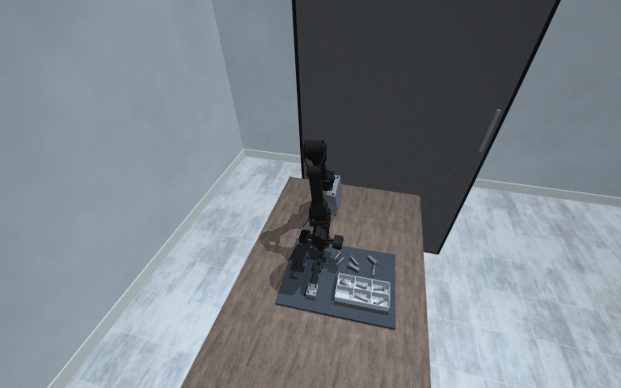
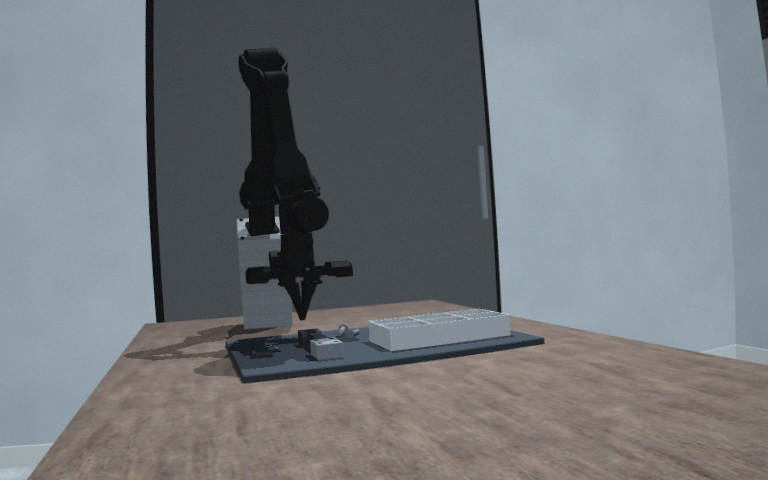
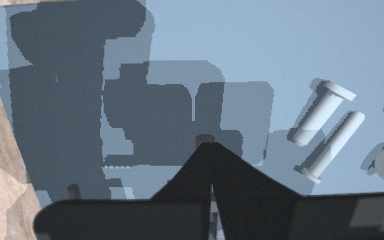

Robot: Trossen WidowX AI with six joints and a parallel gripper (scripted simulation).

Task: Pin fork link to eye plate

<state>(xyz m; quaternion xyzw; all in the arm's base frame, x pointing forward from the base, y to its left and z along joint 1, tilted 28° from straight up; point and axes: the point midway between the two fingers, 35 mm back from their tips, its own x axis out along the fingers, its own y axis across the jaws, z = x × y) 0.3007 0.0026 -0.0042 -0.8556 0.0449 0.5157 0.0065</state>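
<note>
My gripper is now 150 mm to the right of the pale grey pin, 60 mm above it and 20 mm short of it. The rest, counted from my hand: dark eye plate (110 mm ahead, 60 mm below, 10 mm to the right); dark mat (100 mm ahead, 90 mm to the left, 70 mm below); thin dark rod (110 mm to the right, 110 mm ahead, 70 mm below).
</note>
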